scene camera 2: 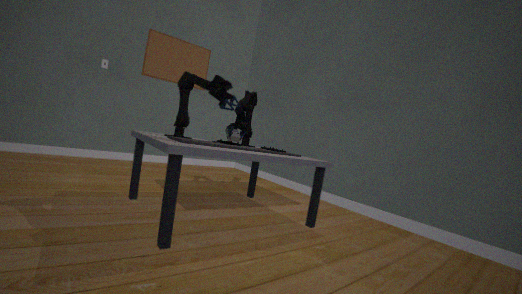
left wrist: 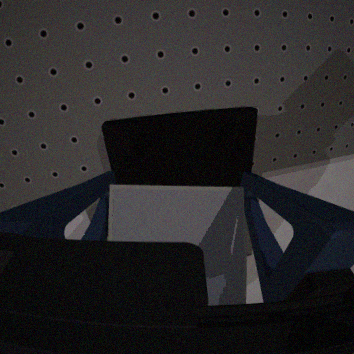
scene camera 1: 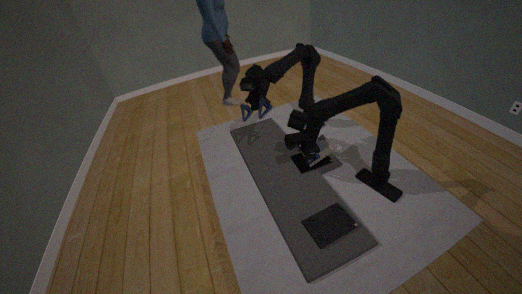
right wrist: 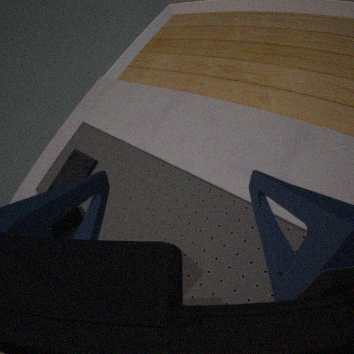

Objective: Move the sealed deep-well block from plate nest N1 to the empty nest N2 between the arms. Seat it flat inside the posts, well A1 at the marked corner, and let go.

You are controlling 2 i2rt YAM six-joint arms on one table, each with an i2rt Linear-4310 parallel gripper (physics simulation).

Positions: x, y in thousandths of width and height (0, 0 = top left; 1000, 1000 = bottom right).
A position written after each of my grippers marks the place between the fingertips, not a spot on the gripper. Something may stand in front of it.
Observation:
My left gripper (left wrist: 504, 504) carries a pale block (left wrist: 600, 614), clear of everything else. My right gripper (right wrist: 504, 504) is open, holding nothing.
The right wrist view misses the pale block, which is hidden by my right gripper.

